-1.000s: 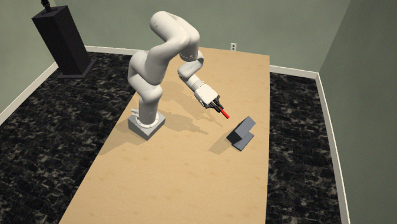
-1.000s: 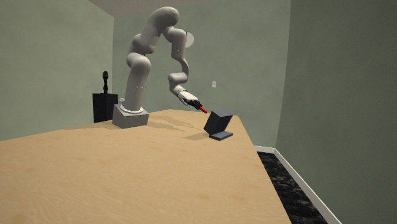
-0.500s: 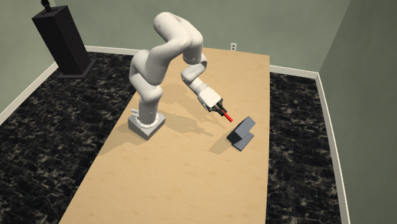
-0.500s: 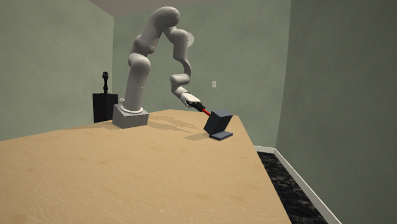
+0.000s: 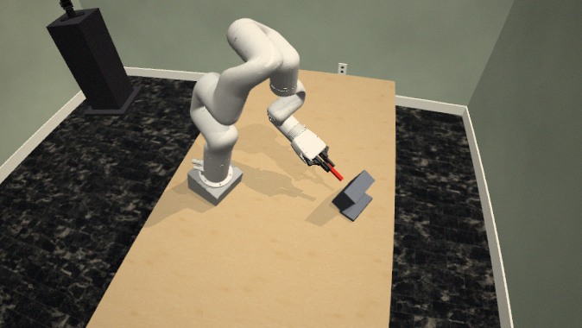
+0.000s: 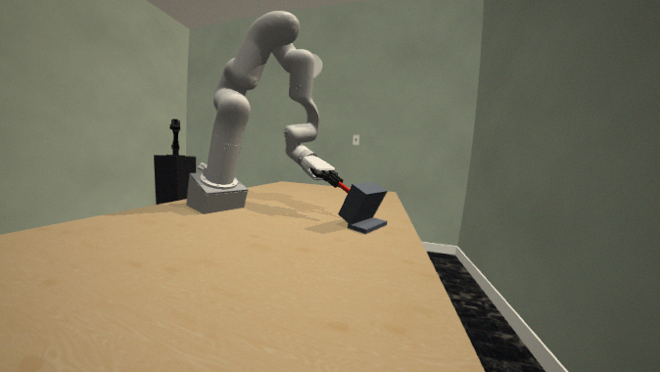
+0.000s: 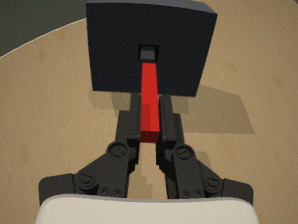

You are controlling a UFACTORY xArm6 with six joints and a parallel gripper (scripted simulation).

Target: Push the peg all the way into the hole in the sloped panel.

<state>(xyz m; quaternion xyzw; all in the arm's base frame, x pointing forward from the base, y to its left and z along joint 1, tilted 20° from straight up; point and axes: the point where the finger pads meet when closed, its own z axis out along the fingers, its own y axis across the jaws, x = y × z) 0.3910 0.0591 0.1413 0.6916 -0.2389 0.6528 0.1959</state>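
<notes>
Right now the flat base is 120 mm ahead of my hand, 90 mm to the right of it and 120 mm below it. From my hand the other things lie so: red peg (20 mm ahead, 20 mm to the right, 10 mm below).
</notes>
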